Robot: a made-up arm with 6 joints.
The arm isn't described. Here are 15 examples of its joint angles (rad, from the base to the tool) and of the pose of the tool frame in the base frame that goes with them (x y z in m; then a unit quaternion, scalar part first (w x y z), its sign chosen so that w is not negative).
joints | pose
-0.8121 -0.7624 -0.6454 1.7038 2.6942 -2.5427 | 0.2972 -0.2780 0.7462 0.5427 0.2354 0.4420 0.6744
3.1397 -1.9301 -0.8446 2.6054 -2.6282 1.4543 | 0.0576 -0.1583 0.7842 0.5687 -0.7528 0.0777 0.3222
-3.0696 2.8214 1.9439 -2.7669 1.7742 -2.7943 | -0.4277 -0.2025 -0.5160 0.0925 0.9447 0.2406 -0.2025
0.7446 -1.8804 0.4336 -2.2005 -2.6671 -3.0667 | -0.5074 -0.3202 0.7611 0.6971 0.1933 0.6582 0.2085
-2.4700 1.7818 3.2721 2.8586 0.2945 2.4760 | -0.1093 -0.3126 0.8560 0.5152 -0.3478 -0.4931 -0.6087
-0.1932 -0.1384 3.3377 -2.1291 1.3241 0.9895 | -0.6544 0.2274 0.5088 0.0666 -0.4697 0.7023 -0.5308
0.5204 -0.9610 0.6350 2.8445 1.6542 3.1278 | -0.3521 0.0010 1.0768 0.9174 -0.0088 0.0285 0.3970
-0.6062 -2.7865 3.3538 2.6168 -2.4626 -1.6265 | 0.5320 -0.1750 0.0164 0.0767 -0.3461 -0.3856 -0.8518
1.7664 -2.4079 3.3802 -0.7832 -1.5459 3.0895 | 0.0695 0.3201 -0.3427 0.3950 0.1692 0.4752 -0.7678
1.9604 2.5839 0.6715 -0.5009 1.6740 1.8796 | 0.2034 -0.0704 -0.5235 0.3326 -0.6690 -0.5254 0.4071
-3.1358 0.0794 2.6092 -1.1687 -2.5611 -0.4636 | 0.3953 0.0743 1.0705 0.3011 0.0831 0.2529 -0.9157
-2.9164 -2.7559 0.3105 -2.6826 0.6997 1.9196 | 0.7485 0.0022 0.1467 0.3671 -0.8271 -0.3635 -0.2214
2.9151 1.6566 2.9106 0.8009 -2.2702 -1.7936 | -0.3188 0.2049 0.8992 0.6353 0.0956 0.6684 0.3748
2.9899 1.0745 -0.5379 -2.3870 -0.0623 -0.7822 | -0.1193 -0.1174 -0.2036 0.7018 0.0486 0.7064 -0.0786
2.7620 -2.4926 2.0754 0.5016 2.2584 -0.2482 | 0.2238 0.0844 -0.5808 0.0805 -0.2662 -0.1678 -0.9458
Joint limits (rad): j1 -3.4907..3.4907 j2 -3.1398..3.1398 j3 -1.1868..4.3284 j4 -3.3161..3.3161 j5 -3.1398..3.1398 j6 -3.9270..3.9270
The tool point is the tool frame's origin. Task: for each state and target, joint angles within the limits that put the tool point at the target. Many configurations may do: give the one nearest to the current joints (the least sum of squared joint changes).
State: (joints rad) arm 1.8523 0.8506 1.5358 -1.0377 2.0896 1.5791
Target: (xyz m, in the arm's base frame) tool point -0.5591 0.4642 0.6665
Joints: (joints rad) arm 2.5270 0.2802 0.7151 -1.2567 2.0896 1.5791
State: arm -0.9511 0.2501 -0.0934 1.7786 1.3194 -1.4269
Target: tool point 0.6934 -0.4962 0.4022
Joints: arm -0.6696 0.7819 0.3738 1.7971 1.3194 -1.4269
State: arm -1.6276 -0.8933 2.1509 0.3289 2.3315 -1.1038
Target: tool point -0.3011 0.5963 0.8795
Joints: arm -1.3697 -0.3701 2.1408 0.2976 2.3315 -1.1038
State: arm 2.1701 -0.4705 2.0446 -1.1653 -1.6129 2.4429
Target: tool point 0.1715 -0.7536 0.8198
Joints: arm 1.7325 -0.8567 1.9995 -1.3072 -1.6129 2.4429
